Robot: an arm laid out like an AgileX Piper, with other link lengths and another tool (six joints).
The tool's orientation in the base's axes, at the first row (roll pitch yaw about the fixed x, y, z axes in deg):
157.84, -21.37, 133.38
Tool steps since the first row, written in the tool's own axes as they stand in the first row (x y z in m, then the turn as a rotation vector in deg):
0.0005, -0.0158, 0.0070, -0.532, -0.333, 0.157
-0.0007, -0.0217, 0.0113, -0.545, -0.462, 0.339
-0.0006, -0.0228, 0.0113, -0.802, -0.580, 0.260
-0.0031, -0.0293, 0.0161, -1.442, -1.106, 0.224
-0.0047, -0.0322, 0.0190, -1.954, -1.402, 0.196
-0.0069, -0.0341, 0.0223, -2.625, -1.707, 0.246
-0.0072, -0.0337, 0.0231, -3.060, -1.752, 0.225
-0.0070, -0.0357, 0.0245, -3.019, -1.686, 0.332
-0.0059, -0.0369, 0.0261, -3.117, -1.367, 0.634
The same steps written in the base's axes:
-0.0122, -0.0046, -0.0114, 0.091, -0.459, -0.446
-0.0157, -0.0064, -0.0176, 0.008, -0.446, -0.653
-0.0166, -0.0069, -0.0180, 0.079, -0.723, -0.720
-0.0198, -0.0097, -0.0253, 0.083, -1.456, -1.107
-0.0209, -0.0109, -0.0294, 0.182, -1.975, -1.374
-0.0208, -0.0117, -0.0337, 0.379, -2.568, -1.768
-0.0203, -0.0113, -0.0344, 0.622, -2.897, -1.924
-0.0219, -0.0115, -0.0362, 0.651, -2.780, -1.979
-0.0234, -0.0106, -0.0376, 0.971, -2.523, -2.163

